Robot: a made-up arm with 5 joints.
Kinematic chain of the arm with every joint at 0, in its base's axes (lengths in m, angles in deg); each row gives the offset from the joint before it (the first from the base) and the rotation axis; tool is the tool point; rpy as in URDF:
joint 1: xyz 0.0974 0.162 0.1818 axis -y
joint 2: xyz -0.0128 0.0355 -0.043 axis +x
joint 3: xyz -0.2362 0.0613 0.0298 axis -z
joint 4: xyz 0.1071 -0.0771 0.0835 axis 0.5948 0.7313 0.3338
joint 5: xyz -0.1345 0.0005 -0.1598 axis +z
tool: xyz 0.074 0.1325 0.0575 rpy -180 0 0
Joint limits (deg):
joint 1: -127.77..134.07
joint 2: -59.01..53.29
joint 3: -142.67..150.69
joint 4: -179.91..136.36
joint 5: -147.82..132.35
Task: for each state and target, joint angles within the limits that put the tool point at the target. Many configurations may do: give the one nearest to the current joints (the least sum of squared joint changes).
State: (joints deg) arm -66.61 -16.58 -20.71 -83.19 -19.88
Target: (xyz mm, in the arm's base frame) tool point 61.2 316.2 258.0
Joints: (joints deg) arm -93.15 6.50 -30.89 -48.66 -17.64
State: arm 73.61 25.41 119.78 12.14 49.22
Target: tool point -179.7 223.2 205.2
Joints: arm 45.23 38.72 118.43 41.14 58.88
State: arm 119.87 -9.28 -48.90 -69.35 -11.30
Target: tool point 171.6 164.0 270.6
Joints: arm 134.07 -26.34 -13.22 -97.12 36.07
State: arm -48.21 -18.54 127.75 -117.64 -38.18
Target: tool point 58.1 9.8 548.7
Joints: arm -72.90 -1.94 83.16 -117.78 -18.90
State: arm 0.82 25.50 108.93 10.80 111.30
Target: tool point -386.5 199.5 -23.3
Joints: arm 44.63 39.99 72.42 57.49 132.35
